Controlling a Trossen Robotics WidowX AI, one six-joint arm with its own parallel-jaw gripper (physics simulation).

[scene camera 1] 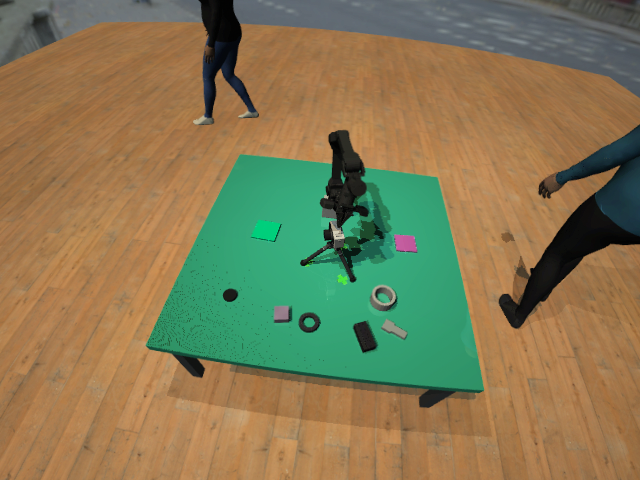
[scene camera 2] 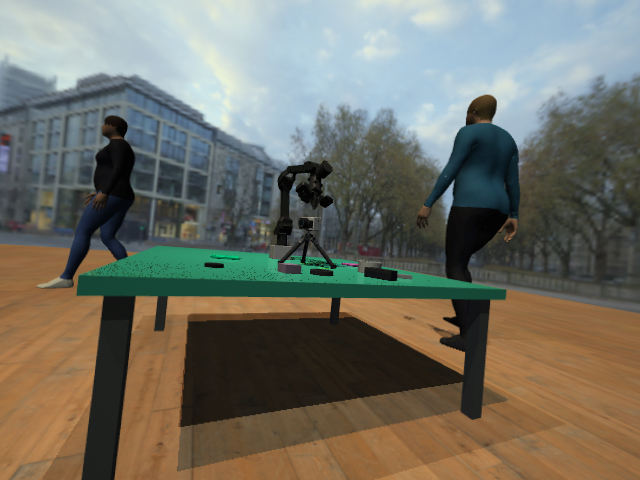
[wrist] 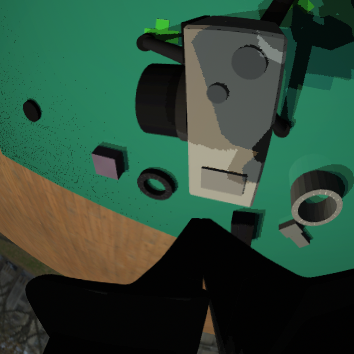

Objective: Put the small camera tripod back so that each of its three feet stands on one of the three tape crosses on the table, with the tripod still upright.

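Places are measured from the arm's base along level axes (x ahead, y left, z up), in centimetres.
Where they show: gripper, fingertip midpoint: (scene camera 1: 338, 227) (scene camera 2: 314, 209) (wrist: 199, 226); arm's base, link origin: (scene camera 1: 333, 201) (scene camera 2: 281, 245).
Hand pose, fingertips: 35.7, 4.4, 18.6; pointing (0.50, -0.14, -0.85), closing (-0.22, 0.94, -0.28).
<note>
Things, the pixels of their top centre, and the offset from my fingertips, as dx, dy, dz. "spot": a spot on its surface instead. Level surfaces: height alone.
- small tripod with its light camera, surface spot: (wrist: 230, 115) spot: -3.7, -0.6, -3.7
- green table, surface height: dz -26.1
- green cross, top centre: (wrist: 160, 35) (scene camera 1: 307, 262) -0.2, -11.8, -26.0
- third cross, surface spot: (wrist: 305, 5) spot: -12.3, +4.7, -26.0
- grey roll, top centre: (wrist: 316, 208) (scene camera 1: 383, 295) (scene camera 2: 370, 261) +14.1, +23.1, -21.3
- grey piece, top centre: (wrist: 296, 236) (scene camera 1: 395, 329) +27.2, +28.7, -24.6
- black block, top centre: (wrist: 240, 238) (scene camera 2: 380, 268) (scene camera 1: 365, 334) +32.5, +16.4, -22.6
- black ring, top centre: (wrist: 153, 186) (scene camera 2: 321, 270) (scene camera 1: 308, 321) +29.8, -5.9, -24.6
- mauve block, top centre: (wrist: 104, 166) (scene camera 2: 289, 264) (scene camera 1: 281, 312) +28.6, -17.3, -23.3
- black disc, top centre: (wrist: 29, 111) (scene camera 1: 229, 294) +23.7, -40.9, -25.1
- green square, surface spot: (scene camera 1: 266, 230) spot: -14.9, -35.3, -25.1
- magenta square, surface spot: (scene camera 1: 405, 243) spot: -20.2, +34.5, -25.1
The small tripod with its light camera (scene camera 1: 337, 237) (scene camera 2: 313, 223) (wrist: 230, 115) stands upright near the middle of the green table (scene camera 1: 232, 330). Its left foot (scene camera 1: 303, 262) (wrist: 145, 42) is just left of one green cross (scene camera 1: 309, 264) (wrist: 162, 31), close to it. Its right foot (scene camera 1: 353, 279) (wrist: 282, 125) is to the right of another cross (scene camera 1: 342, 279), apart from it. A third cross (scene camera 1: 345, 246) (wrist: 305, 5) partly shows behind; the third foot is hidden in scene camera 1. My gripper (scene camera 1: 339, 224) (scene camera 2: 314, 207) (wrist: 199, 226) is shut and empty, just above the camera.
A grey roll (scene camera 1: 382, 307), a grey piece (scene camera 1: 394, 329), a black block (scene camera 1: 364, 336), a black ring (scene camera 1: 301, 322) and a mauve block (scene camera 1: 281, 314) lie in front. A black disc (scene camera 1: 230, 295) and a green square (scene camera 1: 266, 230) lie left, a magenta square (scene camera 1: 405, 243) right.
</note>
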